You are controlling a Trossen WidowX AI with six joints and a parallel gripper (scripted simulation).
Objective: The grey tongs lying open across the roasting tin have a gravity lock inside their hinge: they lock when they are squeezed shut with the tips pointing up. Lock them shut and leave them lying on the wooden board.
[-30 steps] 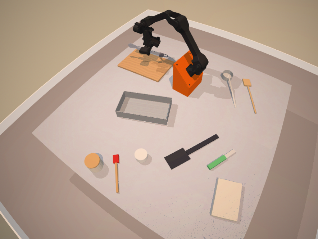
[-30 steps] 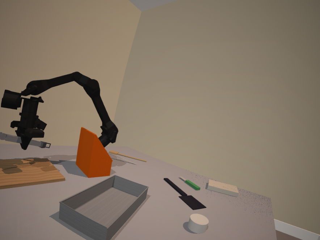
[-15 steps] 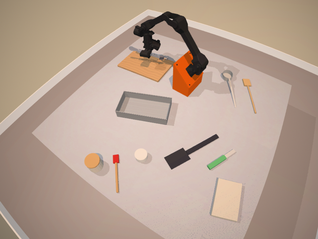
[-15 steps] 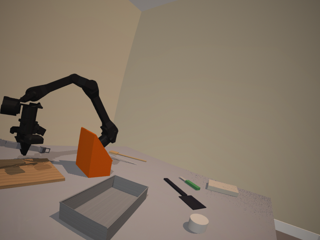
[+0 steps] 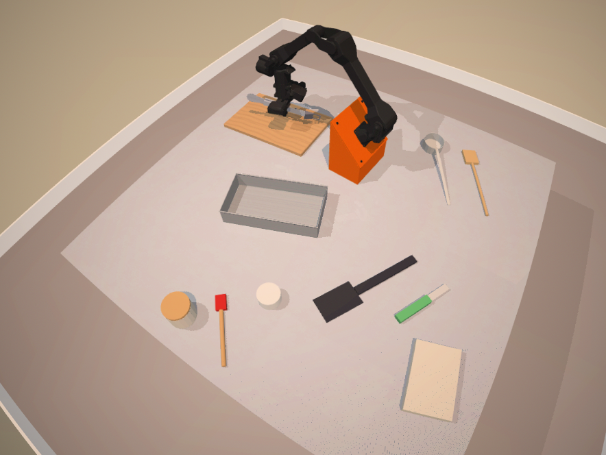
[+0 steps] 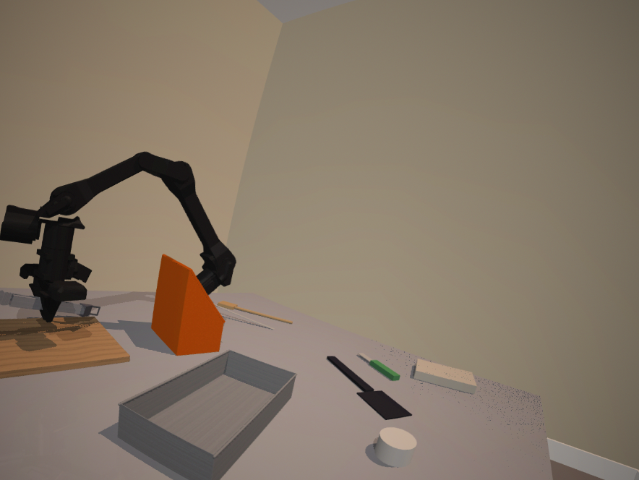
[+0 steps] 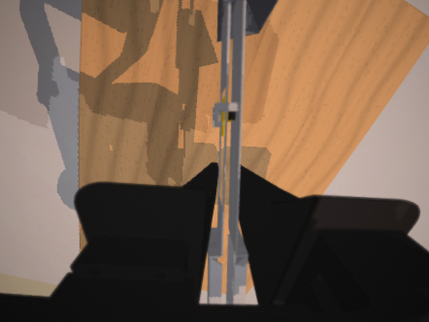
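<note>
The wooden board lies 50 mm below my gripper tip and 40 mm to the right of it. Also, from my gripper tip: black turner 600 mm to the left, 410 mm ahead, 50 mm below; then roasting tin 340 mm ahead, 230 mm to the left, 30 mm below; then white puck 590 mm ahead, 410 mm to the left, 40 mm below.
</note>
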